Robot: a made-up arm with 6 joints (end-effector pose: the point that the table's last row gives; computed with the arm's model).
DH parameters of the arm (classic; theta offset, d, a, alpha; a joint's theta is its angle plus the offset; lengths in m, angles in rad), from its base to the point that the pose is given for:
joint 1: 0 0.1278 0 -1.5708
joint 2: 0.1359 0 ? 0
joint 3: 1.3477 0 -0.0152 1.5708
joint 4: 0 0.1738 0 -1.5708
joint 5: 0 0 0.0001 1.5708
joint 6: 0 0.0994 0 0
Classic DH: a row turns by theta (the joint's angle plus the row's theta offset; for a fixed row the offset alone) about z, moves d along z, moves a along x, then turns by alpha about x.
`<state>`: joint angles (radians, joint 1 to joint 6).
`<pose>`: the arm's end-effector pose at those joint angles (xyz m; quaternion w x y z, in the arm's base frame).
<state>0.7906 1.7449 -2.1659 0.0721 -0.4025 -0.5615</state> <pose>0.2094 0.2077 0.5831 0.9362 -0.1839 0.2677 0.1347</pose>
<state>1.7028 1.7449 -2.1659 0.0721 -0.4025 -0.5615</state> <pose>-0.0360 0.2927 0.5831 0.7811 -0.2830 0.1594 0.5332</pose>
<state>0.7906 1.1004 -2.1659 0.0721 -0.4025 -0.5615</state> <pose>-0.0246 -0.0288 0.6690 0.9890 0.0063 0.0151 0.1471</pose>
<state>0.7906 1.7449 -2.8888 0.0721 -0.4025 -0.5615</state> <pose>0.0913 0.0883 0.6750 0.9885 0.0298 -0.0163 0.1475</pose>
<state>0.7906 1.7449 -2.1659 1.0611 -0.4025 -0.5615</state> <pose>0.2383 0.1926 0.5659 0.7676 0.0891 0.4298 0.4670</pose>
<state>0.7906 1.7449 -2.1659 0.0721 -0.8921 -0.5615</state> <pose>0.1805 0.1744 0.6025 0.9869 -0.0299 0.0851 0.1338</pose>
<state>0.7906 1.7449 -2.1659 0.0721 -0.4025 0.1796</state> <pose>0.2094 0.2077 0.5831 0.8238 -0.0744 0.3161 0.4645</pose>
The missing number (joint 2, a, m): -0.2931
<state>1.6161 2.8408 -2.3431 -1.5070 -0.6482 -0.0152</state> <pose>-0.0837 0.5255 0.0923 0.5235 -0.7820 -0.1729 0.2907</pose>
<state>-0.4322 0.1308 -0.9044 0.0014 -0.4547 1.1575</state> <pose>-0.1415 0.0652 0.4429 0.9271 0.0911 0.0889 0.3524</pose>
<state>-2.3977 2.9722 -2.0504 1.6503 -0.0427 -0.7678</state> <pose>-0.3614 -0.3270 -0.0548 0.2466 0.9306 -0.0723 -0.2606</pose>
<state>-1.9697 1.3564 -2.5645 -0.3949 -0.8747 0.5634</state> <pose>0.0428 0.0261 0.6719 0.6082 -0.3081 0.0151 -0.7314</pose>
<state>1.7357 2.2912 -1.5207 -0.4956 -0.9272 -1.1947</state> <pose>-0.1122 0.4438 0.2384 0.7347 -0.6195 -0.1809 0.2088</pose>
